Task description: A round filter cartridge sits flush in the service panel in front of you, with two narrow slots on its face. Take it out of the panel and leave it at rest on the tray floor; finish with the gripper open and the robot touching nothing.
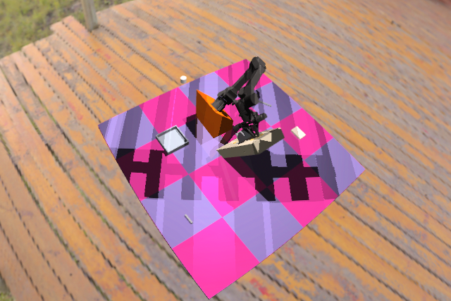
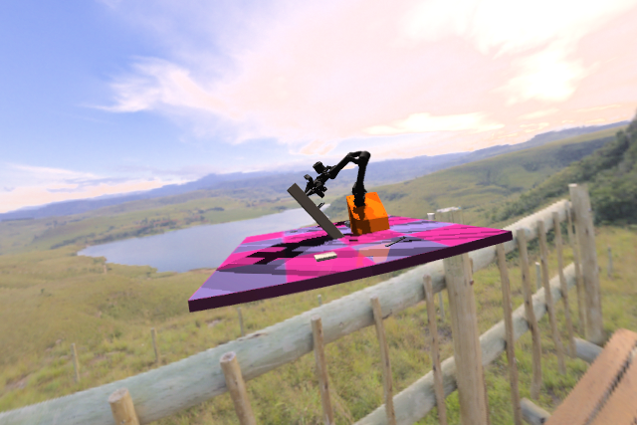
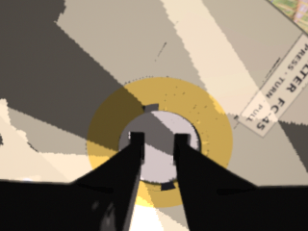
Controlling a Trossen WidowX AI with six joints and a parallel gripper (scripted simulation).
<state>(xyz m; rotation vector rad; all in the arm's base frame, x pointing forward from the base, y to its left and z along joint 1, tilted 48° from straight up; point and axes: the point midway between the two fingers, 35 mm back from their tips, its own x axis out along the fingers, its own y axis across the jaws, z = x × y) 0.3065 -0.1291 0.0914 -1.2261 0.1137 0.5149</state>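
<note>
The round filter cartridge lies 1 cm below my gripper tip and 1 cm ahead of it. From my gripper tip the other things lie so: white block (44 cm to the left, 28 cm below, 3 cm ahead); then grey square tray (42 cm behind, 28 cm below, 26 cm to the right); then short stick (49 cm to the right, 28 cm below, 5 cm ahead).
</note>
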